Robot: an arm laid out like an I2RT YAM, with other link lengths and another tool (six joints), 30 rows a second.
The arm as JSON. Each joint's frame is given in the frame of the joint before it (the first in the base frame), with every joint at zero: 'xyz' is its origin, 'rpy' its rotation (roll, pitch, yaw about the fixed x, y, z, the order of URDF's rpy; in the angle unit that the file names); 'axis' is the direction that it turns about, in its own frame. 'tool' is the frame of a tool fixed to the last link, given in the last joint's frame.
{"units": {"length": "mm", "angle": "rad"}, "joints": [
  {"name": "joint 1", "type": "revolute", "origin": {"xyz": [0.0, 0.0, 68.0], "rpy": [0.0, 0.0, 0.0]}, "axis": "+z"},
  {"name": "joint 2", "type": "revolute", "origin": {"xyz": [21.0, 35.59, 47.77], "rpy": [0.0, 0.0, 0.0]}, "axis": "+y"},
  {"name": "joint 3", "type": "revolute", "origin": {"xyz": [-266.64, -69.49, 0.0], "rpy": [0.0, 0.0, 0.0]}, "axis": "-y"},
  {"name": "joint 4", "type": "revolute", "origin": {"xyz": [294.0, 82.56, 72.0], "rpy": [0.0, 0.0, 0.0]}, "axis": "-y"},
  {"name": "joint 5", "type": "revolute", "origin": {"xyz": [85.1, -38.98, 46.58], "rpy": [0.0, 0.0, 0.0]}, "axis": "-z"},
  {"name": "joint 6", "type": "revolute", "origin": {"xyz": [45.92, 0.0, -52.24], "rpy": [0.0, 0.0, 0.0]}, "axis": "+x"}
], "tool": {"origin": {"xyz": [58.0, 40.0, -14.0], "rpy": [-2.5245, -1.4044, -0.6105]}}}
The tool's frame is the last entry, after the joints.
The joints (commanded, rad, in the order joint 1, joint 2, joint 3, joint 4, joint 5, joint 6), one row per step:
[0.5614 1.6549 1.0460 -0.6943 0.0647 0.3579]
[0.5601 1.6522 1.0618 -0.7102 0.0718 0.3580]
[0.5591 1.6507 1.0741 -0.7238 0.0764 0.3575]
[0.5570 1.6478 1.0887 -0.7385 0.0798 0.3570]
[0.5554 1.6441 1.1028 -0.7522 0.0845 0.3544]
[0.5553 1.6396 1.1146 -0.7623 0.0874 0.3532]
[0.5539 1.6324 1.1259 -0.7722 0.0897 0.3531]
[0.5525 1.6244 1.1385 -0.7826 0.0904 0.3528]
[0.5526 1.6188 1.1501 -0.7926 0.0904 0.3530]
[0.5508 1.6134 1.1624 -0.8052 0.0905 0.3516]
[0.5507 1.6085 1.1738 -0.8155 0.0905 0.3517]
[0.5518 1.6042 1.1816 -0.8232 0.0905 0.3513]
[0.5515 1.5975 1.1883 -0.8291 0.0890 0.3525]
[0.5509 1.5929 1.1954 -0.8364 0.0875 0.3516]
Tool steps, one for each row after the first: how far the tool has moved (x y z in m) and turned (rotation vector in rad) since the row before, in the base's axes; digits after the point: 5 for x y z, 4 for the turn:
[0.00224 -0.00006 0.00518 -0.0044 -0.0058 -0.0033]
[0.00140 -0.00014 0.00382 -0.0038 -0.0026 -0.0017]
[0.00193 -0.00015 0.00509 -0.0014 -0.0041 -0.0025]
[0.00180 -0.00018 0.00522 -0.0024 -0.0061 -0.0004]
[0.00134 0.00042 0.00500 0.0006 -0.0068 0.0002]
[0.00150 0.00001 0.00587 0.0026 -0.0085 -0.0020]
[0.00151 0.00022 0.00666 0.0047 -0.0091 -0.0013]
[0.00089 0.00059 0.00552 0.0038 -0.0061 -0.0001]
[0.00096 -0.00023 0.00555 0.0022 -0.0045 -0.0005]
[0.00070 0.00039 0.00522 0.0032 -0.0051 -0.0002]
[0.00002 0.00051 0.00388 0.0022 -0.0038 0.0015]
[0.00027 0.00022 0.00454 0.0055 -0.0055 -0.0009]
[0.00015 0.00001 0.00382 0.0032 -0.0031 0.0007]

